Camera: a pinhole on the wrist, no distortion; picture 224 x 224 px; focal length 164.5 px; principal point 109.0 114.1 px. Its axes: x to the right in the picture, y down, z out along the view. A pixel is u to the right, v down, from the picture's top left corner.
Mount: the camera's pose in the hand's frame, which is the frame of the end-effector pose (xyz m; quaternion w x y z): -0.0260 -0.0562 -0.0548 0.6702 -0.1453 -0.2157 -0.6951
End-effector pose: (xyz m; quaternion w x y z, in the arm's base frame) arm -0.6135 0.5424 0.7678 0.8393 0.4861 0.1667 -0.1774
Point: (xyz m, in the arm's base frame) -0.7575 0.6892 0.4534
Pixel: behind the camera
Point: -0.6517 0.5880 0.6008
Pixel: behind the camera
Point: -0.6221 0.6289 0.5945
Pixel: behind the camera
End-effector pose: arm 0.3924 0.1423 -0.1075 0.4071 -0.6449 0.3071 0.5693
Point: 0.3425 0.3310 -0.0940
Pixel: 196.8 147.2
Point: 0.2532 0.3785 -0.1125
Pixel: 164.1 144.5
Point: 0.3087 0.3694 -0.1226
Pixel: 186.4 160.0
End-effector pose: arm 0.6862 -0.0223 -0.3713 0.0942 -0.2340 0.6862 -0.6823
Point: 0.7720 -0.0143 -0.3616
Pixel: 142.8 40.7
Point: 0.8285 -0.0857 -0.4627
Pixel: 100.4 63.4
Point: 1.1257 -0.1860 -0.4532
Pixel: 176.2 9.5
